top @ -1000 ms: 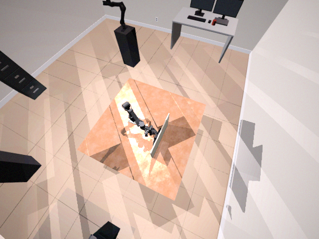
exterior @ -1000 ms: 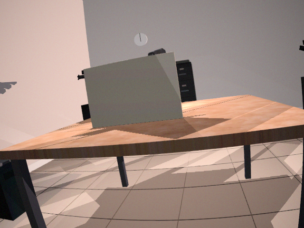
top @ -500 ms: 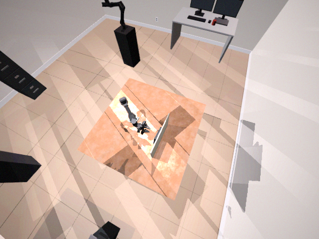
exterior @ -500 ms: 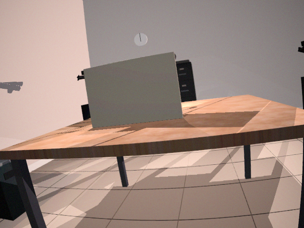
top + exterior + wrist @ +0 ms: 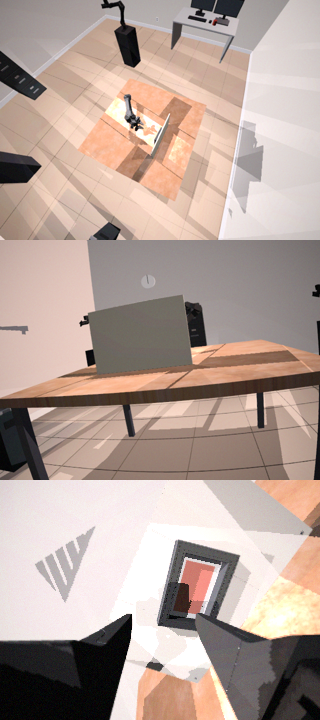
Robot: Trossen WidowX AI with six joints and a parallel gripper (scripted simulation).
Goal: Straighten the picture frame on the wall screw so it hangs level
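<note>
Now: gripper tip 19 cm short of the picture frame, 9 cm above it and 1 cm to the right of it. Round my gripper tip: wall panel 20 cm ahead, 10 cm below, 2 cm to the left.
</note>
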